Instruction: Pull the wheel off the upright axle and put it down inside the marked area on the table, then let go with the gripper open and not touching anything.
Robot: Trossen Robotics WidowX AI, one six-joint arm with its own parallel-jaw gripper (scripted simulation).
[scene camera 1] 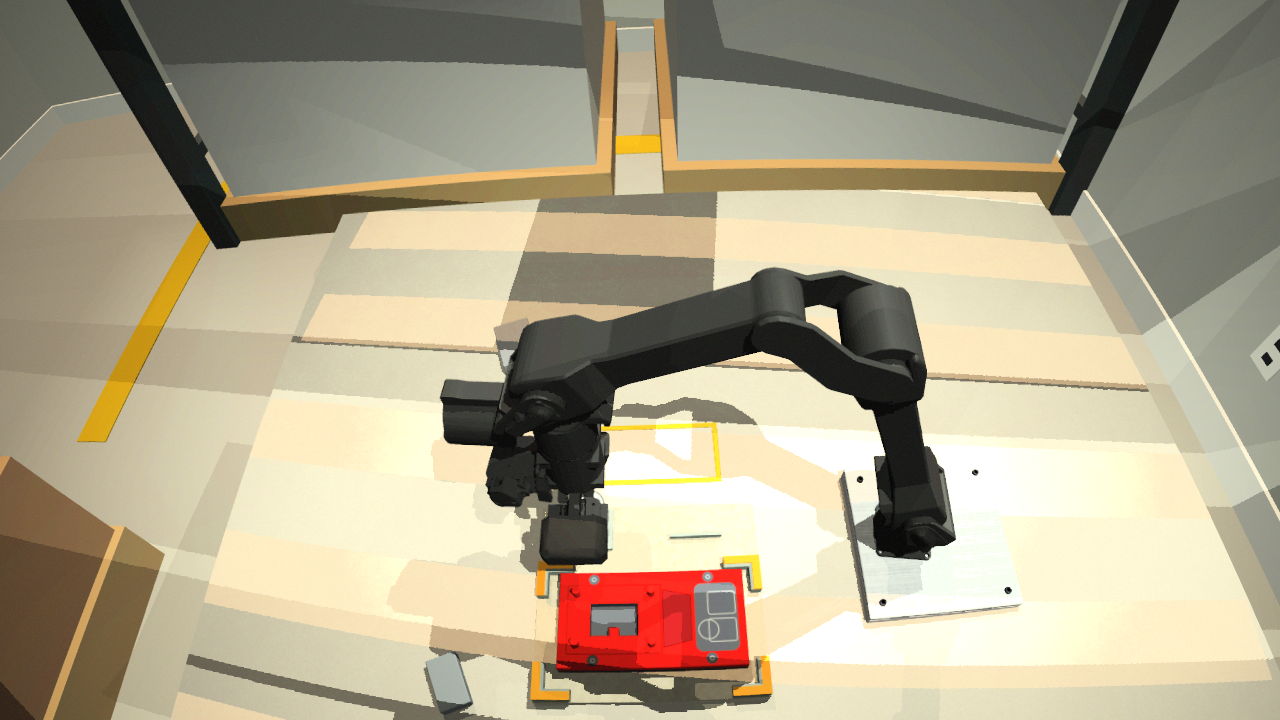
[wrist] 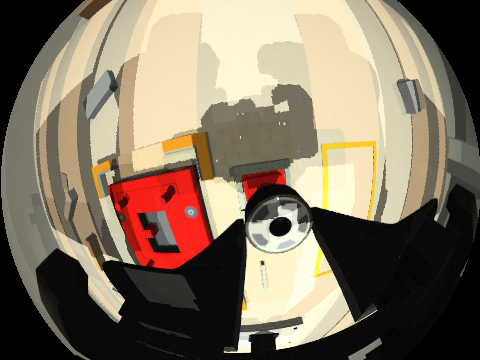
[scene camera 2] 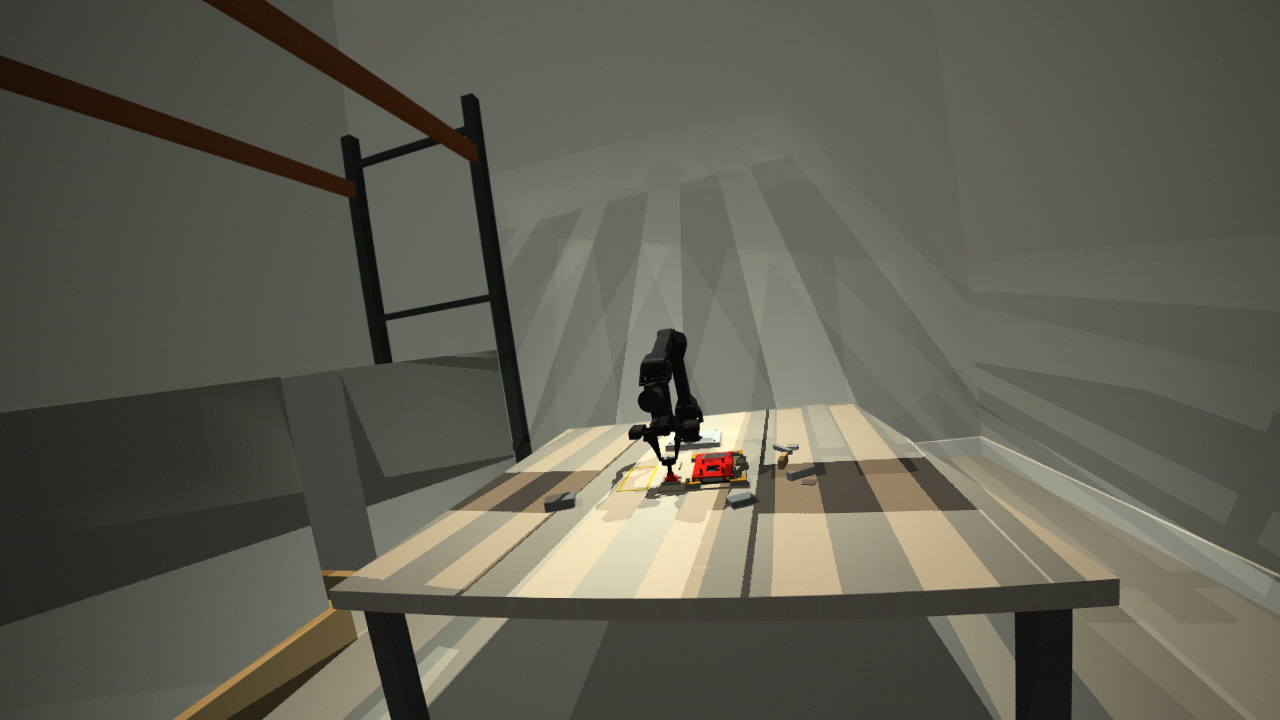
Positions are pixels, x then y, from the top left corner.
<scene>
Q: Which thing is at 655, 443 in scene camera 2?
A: My gripper.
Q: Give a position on a grey wheel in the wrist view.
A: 276, 200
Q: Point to a red board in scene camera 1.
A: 677, 621
</scene>
